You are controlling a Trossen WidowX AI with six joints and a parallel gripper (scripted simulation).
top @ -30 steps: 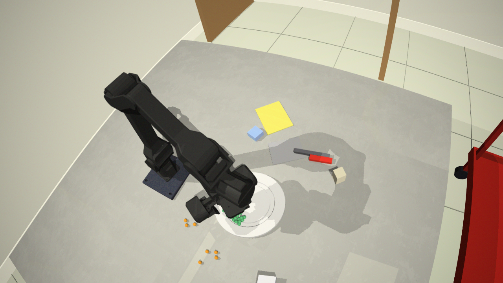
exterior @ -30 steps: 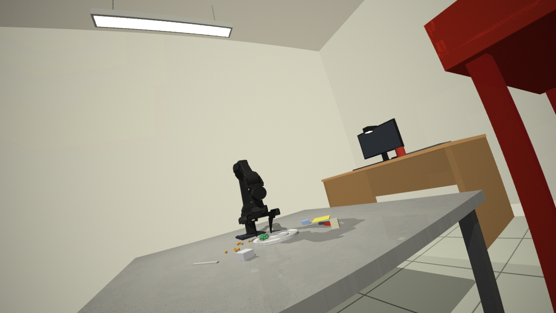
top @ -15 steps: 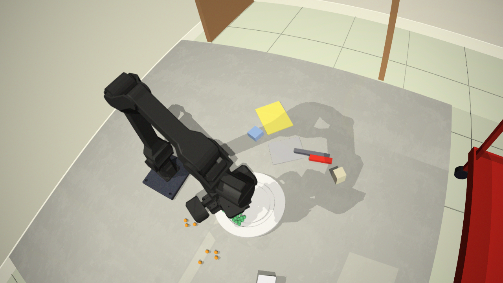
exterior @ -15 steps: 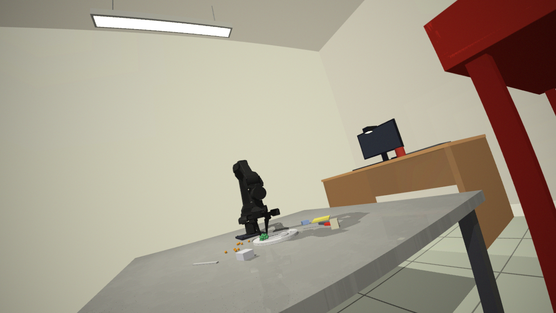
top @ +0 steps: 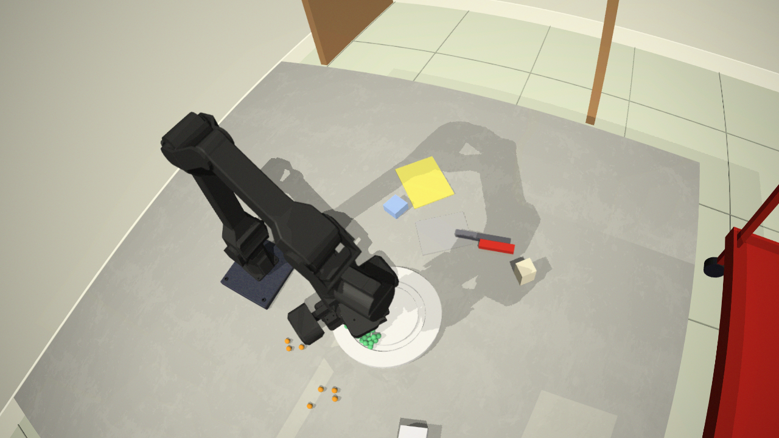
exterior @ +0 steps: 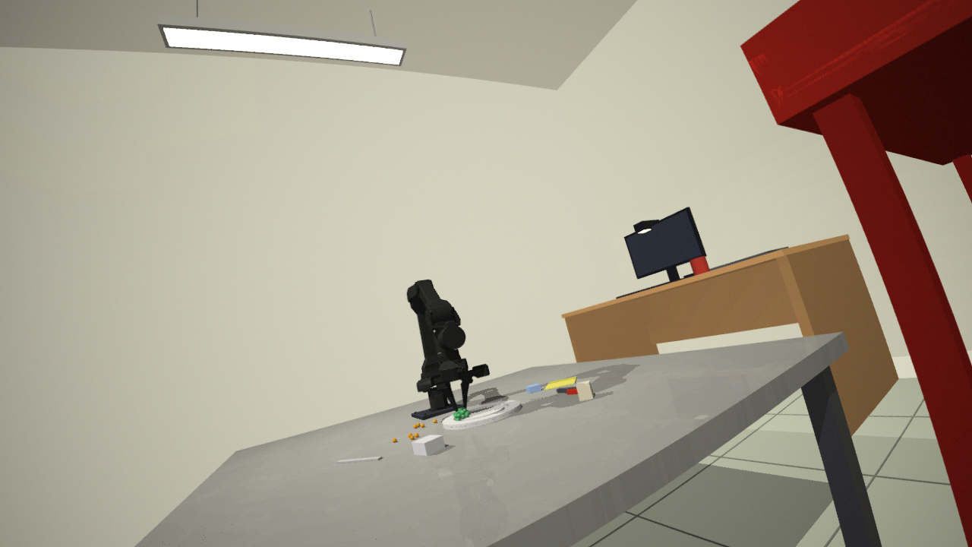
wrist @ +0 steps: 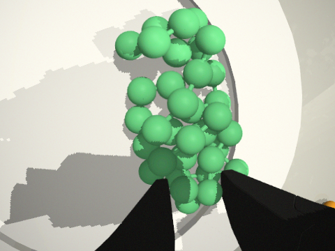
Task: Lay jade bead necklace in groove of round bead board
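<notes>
My gripper tip is 4 cm to the right of the inner disc, 4 cm short of it and 1 cm above it. Also, from my gripper tip: blue cube 25 cm to the left, 9 cm behind, 1 cm below; grey sheet 25 cm to the left, 2 cm below, 2 cm ahead; bead board 4 cm to the left, 4 cm ahead, 2 cm below.
</notes>
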